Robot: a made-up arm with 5 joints.
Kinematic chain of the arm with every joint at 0, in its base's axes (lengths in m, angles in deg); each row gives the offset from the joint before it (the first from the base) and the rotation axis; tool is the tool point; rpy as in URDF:
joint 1: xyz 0 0 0.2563 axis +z
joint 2: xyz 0 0 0 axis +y
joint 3: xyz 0.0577 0 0.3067 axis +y
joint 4: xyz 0.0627 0 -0.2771 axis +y
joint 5: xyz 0.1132 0 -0.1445 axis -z
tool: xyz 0 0 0 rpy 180 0 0
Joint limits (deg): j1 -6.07..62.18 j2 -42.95..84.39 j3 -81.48..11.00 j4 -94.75..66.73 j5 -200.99..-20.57
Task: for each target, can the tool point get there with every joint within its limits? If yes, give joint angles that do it. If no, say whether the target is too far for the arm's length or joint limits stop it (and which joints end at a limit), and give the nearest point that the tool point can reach.
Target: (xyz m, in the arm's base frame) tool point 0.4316 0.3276 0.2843
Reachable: yes | joints 37.20 36.31 -53.28 -54.63 -72.33
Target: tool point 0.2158 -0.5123 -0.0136
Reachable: no: joint limits stop it (at a limit: joint 1) | nearest point 0.2673 -0.0284 -0.0136 | short by 0.487 m
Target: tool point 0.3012 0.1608 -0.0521
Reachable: yes | joints 28.09 51.05 -54.29 44.95 -185.64
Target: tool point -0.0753 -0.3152 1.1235
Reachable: no: too far | nearest point -0.0436 -0.0826 0.8676 | short by 0.347 m
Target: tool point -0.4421 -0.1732 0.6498
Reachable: no: joint limits stop it (at a limit: joint 2, joint 3, joint 4) | nearest point -0.1422 -0.0557 0.7690 | short by 0.343 m
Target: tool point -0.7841 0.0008 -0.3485
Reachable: no: too far | nearest point -0.1028 0.0001 0.0107 | short by 0.770 m
